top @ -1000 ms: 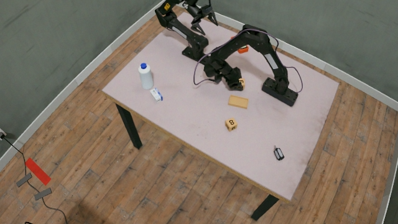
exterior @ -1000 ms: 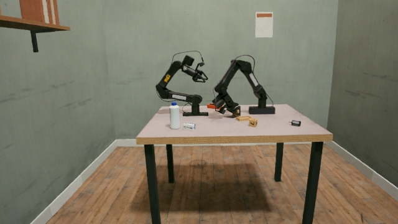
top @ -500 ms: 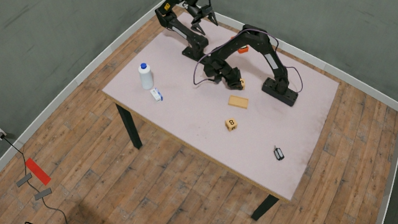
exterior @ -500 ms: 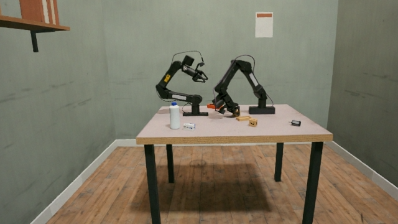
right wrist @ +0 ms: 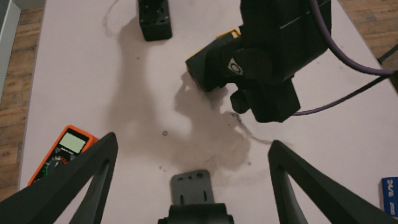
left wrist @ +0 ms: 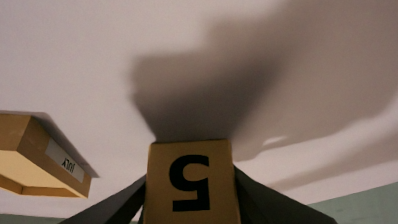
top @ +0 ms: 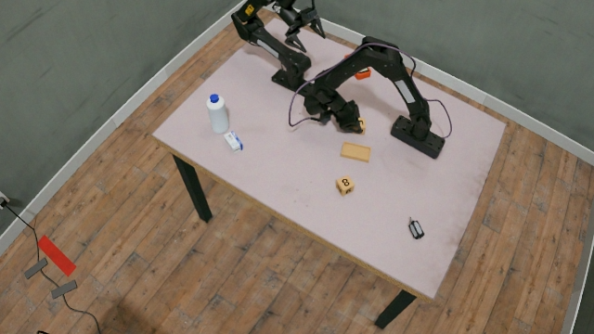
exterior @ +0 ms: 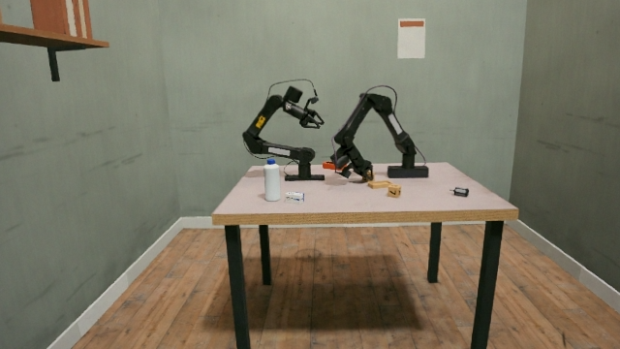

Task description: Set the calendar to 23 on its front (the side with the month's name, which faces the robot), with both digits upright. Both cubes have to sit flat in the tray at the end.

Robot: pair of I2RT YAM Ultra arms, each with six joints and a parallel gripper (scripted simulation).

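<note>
The number cube is 250 mm ahead of my left hand and 70 mm to the left of it. Round my left hand: wooden tray (100 mm ahead, 40 mm to the left, 10 mm below); then white bottle (250 mm ahead, 440 mm to the right, 60 mm above); then black object (260 mm ahead, 340 mm to the left).
</note>
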